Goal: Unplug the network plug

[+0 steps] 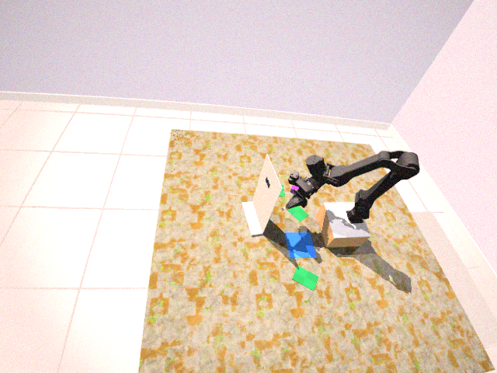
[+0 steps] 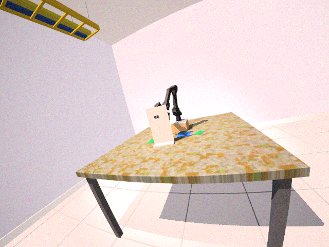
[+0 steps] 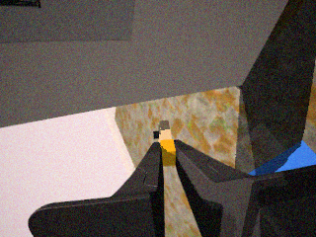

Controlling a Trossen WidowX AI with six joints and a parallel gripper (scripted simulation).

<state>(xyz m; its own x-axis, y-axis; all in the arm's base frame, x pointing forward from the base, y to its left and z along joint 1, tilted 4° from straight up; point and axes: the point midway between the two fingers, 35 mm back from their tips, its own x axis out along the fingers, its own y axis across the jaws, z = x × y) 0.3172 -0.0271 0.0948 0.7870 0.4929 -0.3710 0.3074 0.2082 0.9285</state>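
My gripper tip is now 100 mm past the blue marked square, 80 mm to the right of it and 170 mm above it. The rest, counted from my gripper tip: yellowish plug 10 mm ahead; then cream panel 80 mm ahead, 70 mm to the right, 30 mm below.
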